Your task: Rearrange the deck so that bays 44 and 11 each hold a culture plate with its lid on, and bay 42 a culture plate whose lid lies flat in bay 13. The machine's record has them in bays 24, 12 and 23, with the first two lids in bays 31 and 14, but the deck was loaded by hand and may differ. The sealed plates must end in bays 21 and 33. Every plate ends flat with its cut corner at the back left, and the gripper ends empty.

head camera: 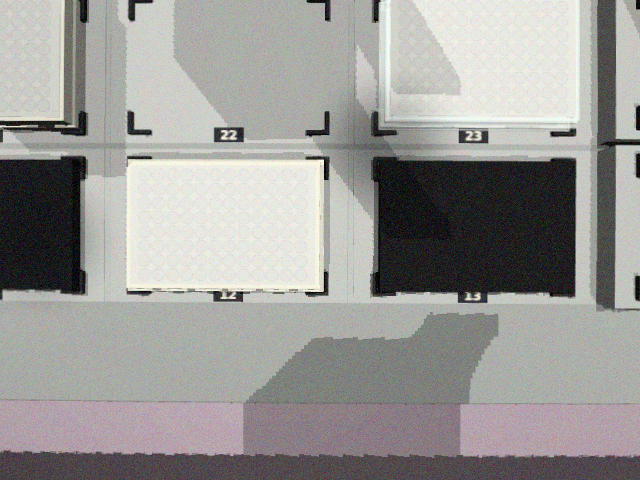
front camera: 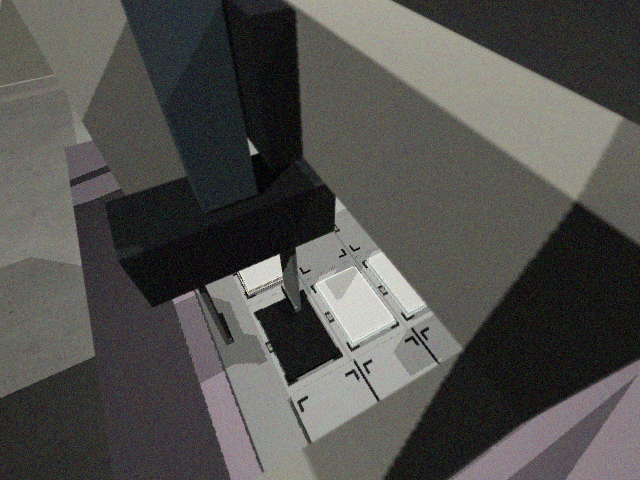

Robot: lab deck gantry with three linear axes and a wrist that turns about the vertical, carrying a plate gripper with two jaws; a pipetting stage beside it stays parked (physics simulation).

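Frame: origin at the robot's base, x ahead, y left, z up, level; millimetres.
Where they show: gripper, fingertip midpoint: (front camera: 259, 314).
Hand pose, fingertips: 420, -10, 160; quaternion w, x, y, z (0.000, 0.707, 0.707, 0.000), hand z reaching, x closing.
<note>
After its pixels a point has its place, as x, y, z.
My gripper (front camera: 263, 324) @(420, -10, 160) is open, its two jaws wide apart above the front row near bays 12 and 13. No plate shows between them, and the gripper is not seen in the head view. A cream plate with round wells (front camera: 261, 273) @(267, 36, 14) (head camera: 224, 224) @(229, 43, 14) lies flat in bay 12. A pale plate with a clear, glassy rim (front camera: 356, 310) @(409, 144, 14) (head camera: 480, 62) @(390, 146, 14) lies in bay 23. A flat black piece (front camera: 307, 343) @(418, 49, 8) (head camera: 475, 227) @(390, 42, 8) fills bay 13. Another cream plate (head camera: 31, 56) @(105, 150, 14) shows partly in bay 21. The gantry hides much of the deck in the front view.
Another black piece (head camera: 36, 222) @(104, 44, 8) shows partly in bay 11. A pale plate (front camera: 398, 286) @(405, 232, 14) sits behind bay 23, partly hidden by a big beige beam (front camera: 413, 144). Bay 22 (head camera: 227, 67) @(227, 149, 0) shows corner marks and bare deck. A raised dark edge (head camera: 605, 227) @(476, 43, 7) runs right of bay 13.
</note>
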